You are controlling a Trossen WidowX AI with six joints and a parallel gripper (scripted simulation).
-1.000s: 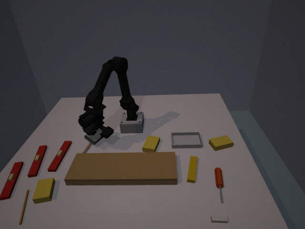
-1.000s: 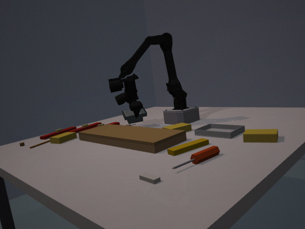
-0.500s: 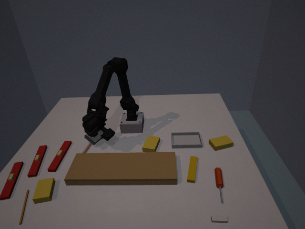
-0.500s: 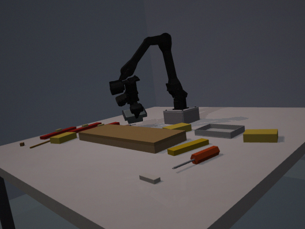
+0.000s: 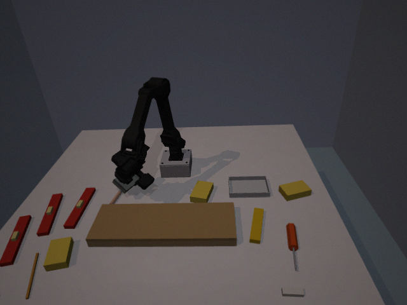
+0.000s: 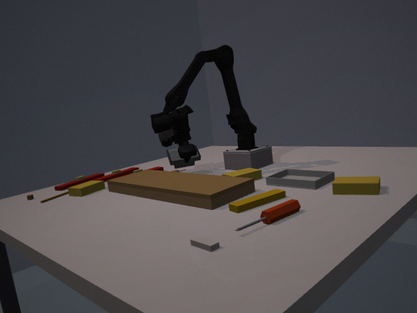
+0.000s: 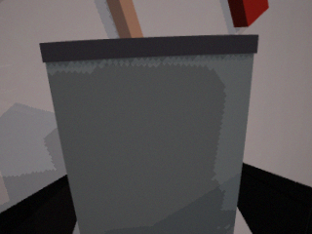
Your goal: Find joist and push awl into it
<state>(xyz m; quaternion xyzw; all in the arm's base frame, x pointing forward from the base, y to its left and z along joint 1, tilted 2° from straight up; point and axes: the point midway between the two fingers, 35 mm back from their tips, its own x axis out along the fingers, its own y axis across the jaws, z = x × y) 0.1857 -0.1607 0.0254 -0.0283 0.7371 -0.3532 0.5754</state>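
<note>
Right now the stud finder is 20 mm behind my gripper tip, 10 mm to the right of it and 20 mm below it. The rest, counted from my gripper tip: thin stick (420 mm ahead, 210 mm to the right, 70 mm below); awl (20 mm ahead, 50 mm to the right, 60 mm below); grey tray (30 mm behind, 500 mm to the left, 60 mm below).
</note>
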